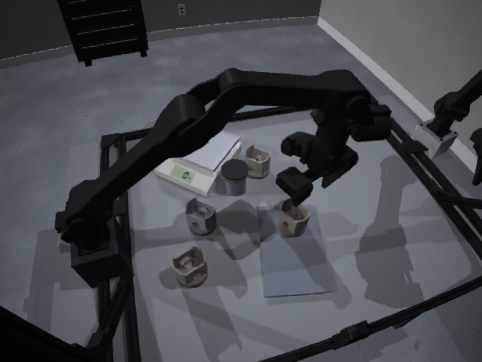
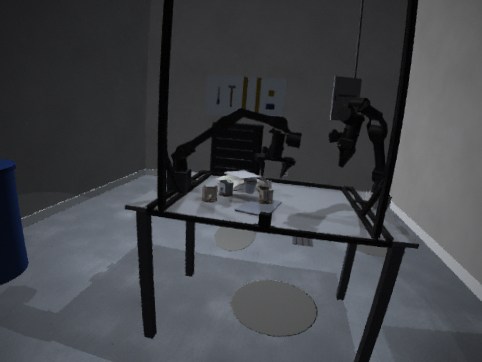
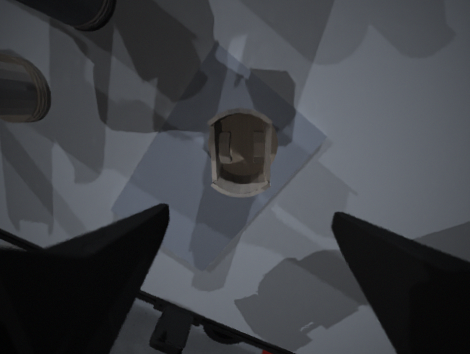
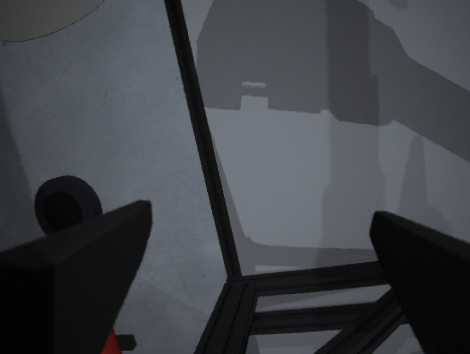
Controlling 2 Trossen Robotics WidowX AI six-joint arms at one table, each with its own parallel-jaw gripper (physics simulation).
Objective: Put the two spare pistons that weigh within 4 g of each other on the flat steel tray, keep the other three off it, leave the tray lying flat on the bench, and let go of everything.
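Places are measured from the left arm's base along level axes (x left, y down, z back), in millimetres.
Pixels of known places: left gripper, fingertip midpoint: (image 1: 309, 196) (image 2: 271, 177) (image 3: 251, 215); right gripper, fingertip midpoint: (image 2: 340, 166) (image 4: 262, 218); left arm's base at its link origin: (image 1: 92, 239) (image 2: 179, 170); right arm's base at its link origin: (image 1: 438, 129).
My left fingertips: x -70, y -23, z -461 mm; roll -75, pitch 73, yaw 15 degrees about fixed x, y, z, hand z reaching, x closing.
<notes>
Ahead of a thing's pixels: the offset from my left fingertips to its middle. "pt": to the spot under its first point.
A tan piston {dy +95, dx +16, dz +16 mm} (image 1: 294, 222) (image 2: 265, 195) (image 3: 243, 188) stands upright on the far part of the flat steel tray {dy +133, dx -37, dz +42 mm} (image 1: 295, 272) (image 3: 150, 185), which lies on the bench. My left gripper (image 1: 312, 192) (image 3: 251, 215) is open and empty above it, fingers apart from it. Off the tray stand a tan piston {dy +102, dx -17, dz +282 mm} (image 1: 190, 270) (image 2: 209, 193) front left, a grey piston {dy +102, dx +103, dz +221 mm} (image 1: 201, 219) (image 2: 226, 188), a tan piston {dy +102, dx +225, dz +21 mm} (image 1: 257, 164) beside the scale, and a blue-grey, dark-topped piston {dy +102, dx +191, dz +101 mm} (image 1: 235, 182) (image 2: 250, 186). My right gripper (image 4: 262, 218) is open and empty, high over the bench's right side.
A white scale {pt dy +106, dx +188, dz +179 mm} (image 1: 207, 187) with a green display stands at the back left, against or close to the dark-topped piston; the left arm partly hides it. Black frame rails (image 1: 131, 305) (image 4: 200, 135) edge the bench. A black drawer cabinet (image 1: 107, 30) stands behind.
</notes>
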